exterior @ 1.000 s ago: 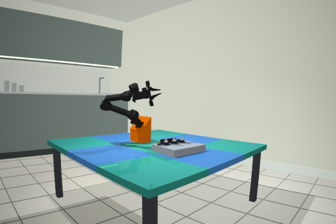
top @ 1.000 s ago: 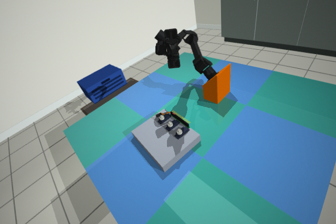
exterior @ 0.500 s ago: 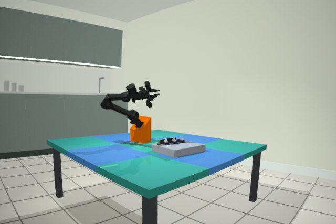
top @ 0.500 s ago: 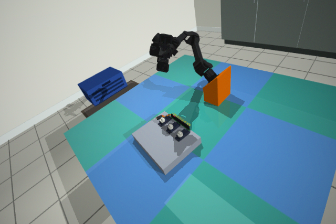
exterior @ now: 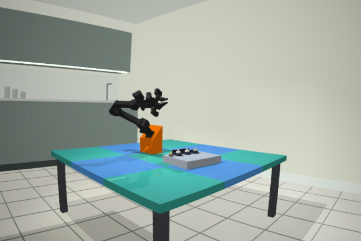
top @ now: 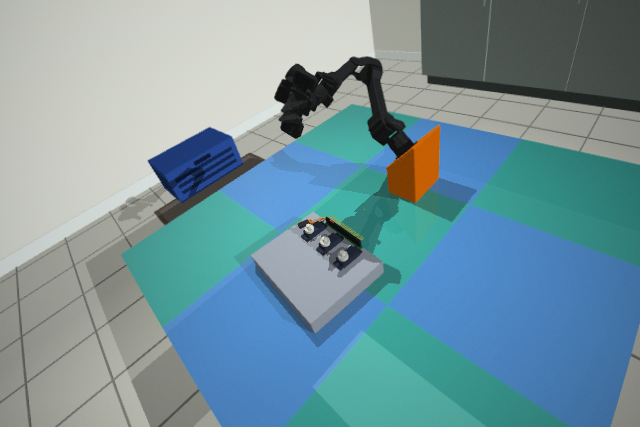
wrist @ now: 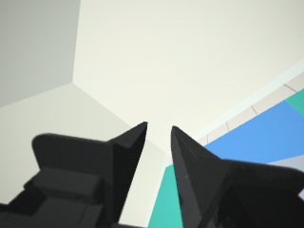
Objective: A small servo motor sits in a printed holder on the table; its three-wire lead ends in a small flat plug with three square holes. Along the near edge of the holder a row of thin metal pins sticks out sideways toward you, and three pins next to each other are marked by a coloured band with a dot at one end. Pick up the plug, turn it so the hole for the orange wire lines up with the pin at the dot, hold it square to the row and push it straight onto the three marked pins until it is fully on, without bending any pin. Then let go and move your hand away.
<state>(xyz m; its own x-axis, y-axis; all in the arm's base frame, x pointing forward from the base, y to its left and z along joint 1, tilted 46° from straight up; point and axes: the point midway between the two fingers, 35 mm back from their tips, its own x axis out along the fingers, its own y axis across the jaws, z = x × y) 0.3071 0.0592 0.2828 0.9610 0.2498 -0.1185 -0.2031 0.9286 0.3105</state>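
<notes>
Now: the red band 9 cm to the left of my gripper tip and 33 cm below it. From my gripper tip the other things lie so: grey printed holder: 16 cm ahead, 11 cm to the left, 38 cm below.
</notes>
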